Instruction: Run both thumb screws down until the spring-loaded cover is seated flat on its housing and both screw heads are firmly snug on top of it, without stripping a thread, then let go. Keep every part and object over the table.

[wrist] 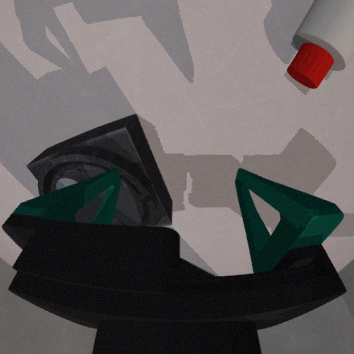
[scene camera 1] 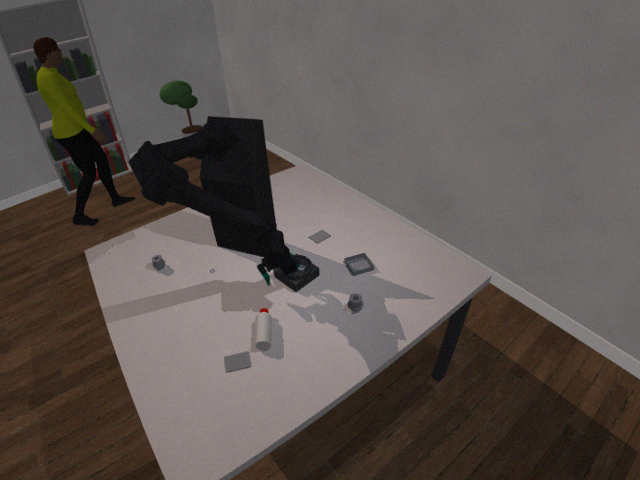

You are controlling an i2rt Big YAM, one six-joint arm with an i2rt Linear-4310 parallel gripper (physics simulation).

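Observation:
The black square housing stands on the table, with the round dark cover on its top. One pale screw head shows on the cover; the other screw cannot be made out, and a finger hides part of the cover in the wrist view. My gripper is open and empty. In the wrist view its left green finger overlaps the cover and its right finger is off to the side over the table. Whether the cover sits flat is too dark to tell.
A white bottle with a red cap lies near the housing. A grey tray, two grey plates, two grey knob-like parts and a tiny ring are spread around. A person stands beyond the table.

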